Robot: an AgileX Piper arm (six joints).
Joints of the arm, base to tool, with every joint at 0 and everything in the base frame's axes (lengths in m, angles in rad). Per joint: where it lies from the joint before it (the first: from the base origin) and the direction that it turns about. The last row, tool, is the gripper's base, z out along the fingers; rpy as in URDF.
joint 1: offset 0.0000 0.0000 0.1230 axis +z
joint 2: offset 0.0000 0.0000 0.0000 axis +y
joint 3: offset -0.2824 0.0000 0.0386 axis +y
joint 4: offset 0.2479 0.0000 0.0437 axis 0.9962 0 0.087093
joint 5: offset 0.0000 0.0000 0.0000 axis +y
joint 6: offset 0.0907 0.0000 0.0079 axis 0.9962 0 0.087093
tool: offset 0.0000 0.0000 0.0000 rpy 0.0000 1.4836 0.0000
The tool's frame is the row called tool.
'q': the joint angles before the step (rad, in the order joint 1, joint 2, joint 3, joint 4, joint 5, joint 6). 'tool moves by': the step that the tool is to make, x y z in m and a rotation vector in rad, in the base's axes. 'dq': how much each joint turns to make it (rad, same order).
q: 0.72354, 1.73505, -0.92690, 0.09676, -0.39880, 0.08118
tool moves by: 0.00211, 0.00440, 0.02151, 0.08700, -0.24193, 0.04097
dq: -0.00002, 0.00001, -0.00008, -0.06902, -0.24030, -0.03412
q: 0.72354, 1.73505, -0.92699, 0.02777, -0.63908, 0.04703
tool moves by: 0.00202, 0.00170, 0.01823, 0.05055, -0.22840, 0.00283
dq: -0.00186, 0.01019, -0.01191, -0.01508, -0.20458, -0.09897
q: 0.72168, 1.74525, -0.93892, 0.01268, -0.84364, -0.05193
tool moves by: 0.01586, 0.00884, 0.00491, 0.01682, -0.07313, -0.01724
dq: -0.00907, 0.05791, -0.07950, 0.00276, -0.04500, -0.03753
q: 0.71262, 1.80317, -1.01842, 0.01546, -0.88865, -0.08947
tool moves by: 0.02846, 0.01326, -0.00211, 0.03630, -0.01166, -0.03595
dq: -0.01472, 0.10131, -0.13385, 0.03209, 0.00001, -0.00496
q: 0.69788, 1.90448, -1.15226, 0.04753, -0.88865, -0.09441
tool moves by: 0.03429, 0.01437, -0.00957, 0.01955, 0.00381, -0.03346
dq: -0.02050, 0.12629, -0.16346, 0.02298, 0.02767, -0.00185
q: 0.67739, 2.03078, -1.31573, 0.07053, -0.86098, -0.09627
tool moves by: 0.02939, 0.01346, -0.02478, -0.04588, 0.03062, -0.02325
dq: -0.01519, 0.12941, -0.14058, 0.01032, 0.06224, -0.02873
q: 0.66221, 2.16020, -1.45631, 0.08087, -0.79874, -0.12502
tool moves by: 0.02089, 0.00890, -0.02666, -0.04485, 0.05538, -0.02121
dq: -0.00921, 0.10318, -0.10476, 0.02385, 0.07152, -0.02525
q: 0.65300, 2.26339, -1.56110, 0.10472, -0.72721, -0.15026
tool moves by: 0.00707, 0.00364, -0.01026, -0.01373, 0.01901, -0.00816
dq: -0.00152, 0.03967, -0.04124, 0.01334, 0.02430, -0.01192
